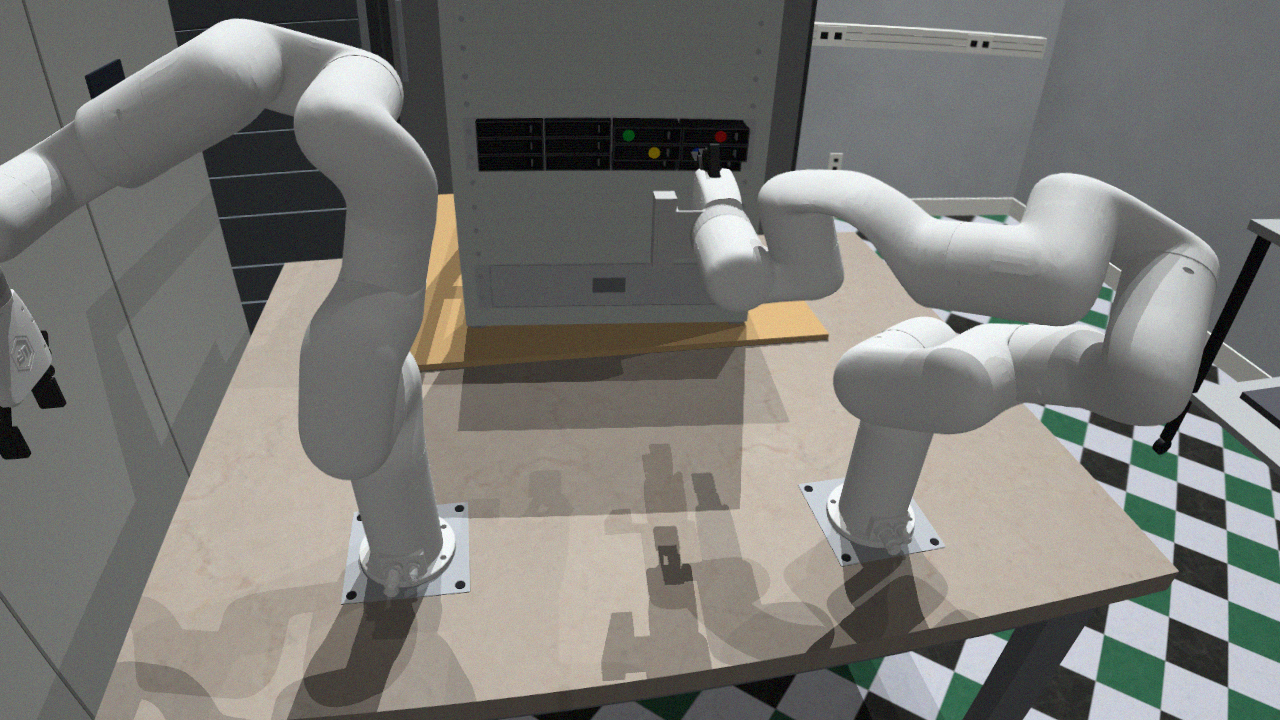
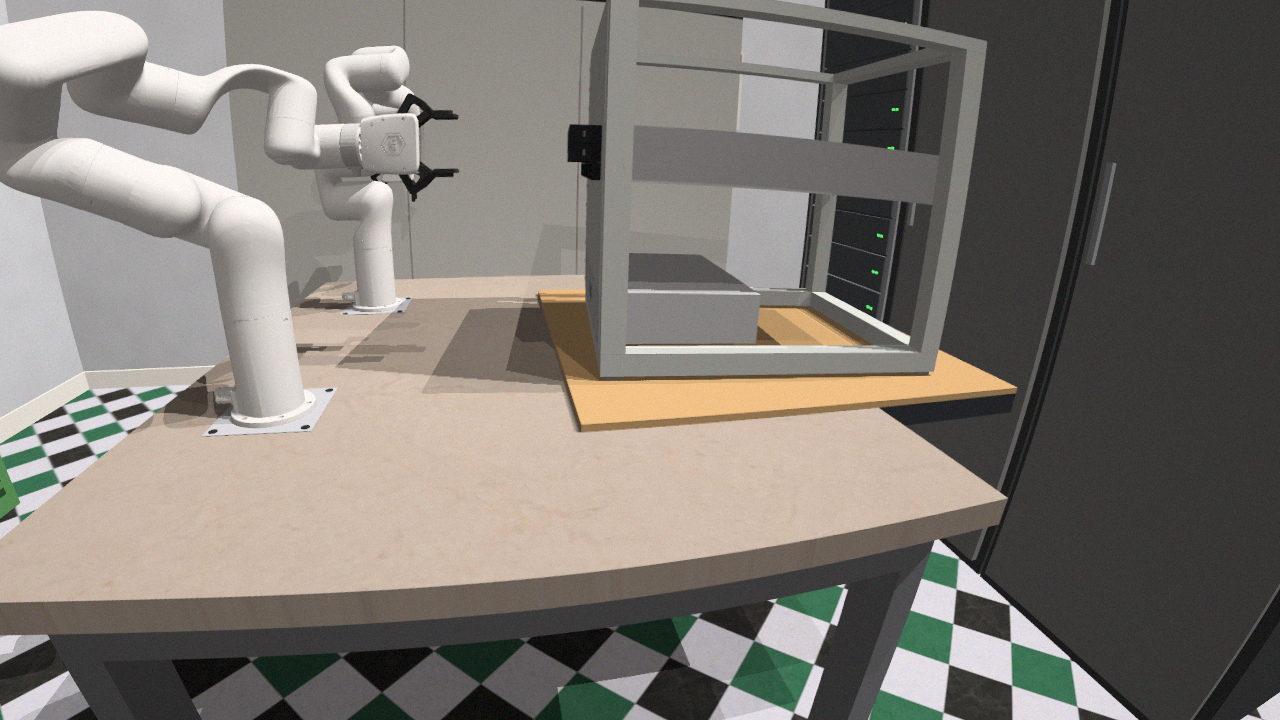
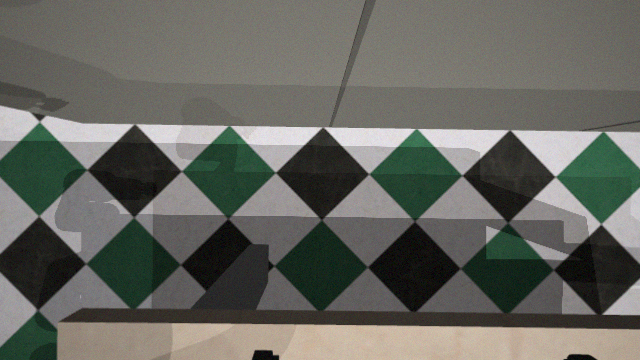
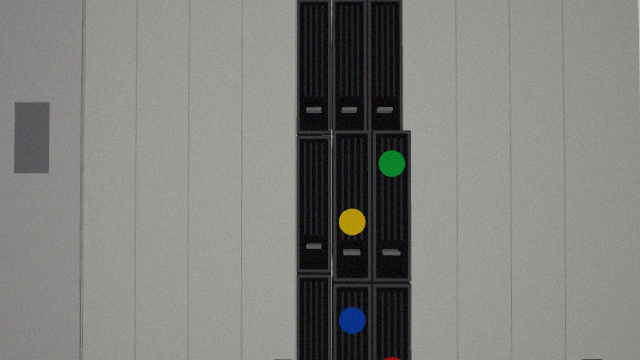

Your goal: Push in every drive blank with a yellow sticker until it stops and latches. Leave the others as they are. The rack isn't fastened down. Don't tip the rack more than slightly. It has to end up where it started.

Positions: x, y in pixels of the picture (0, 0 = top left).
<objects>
grey rack: image 1; image 2 643, 298; image 4; not seen in image 3 (out of frame)
same spot on grey rack: [image 4: 155, 155] = [image 1: 618, 231]
same spot on orange board: [image 1: 444, 341] = [image 2: 569, 298]
</objects>
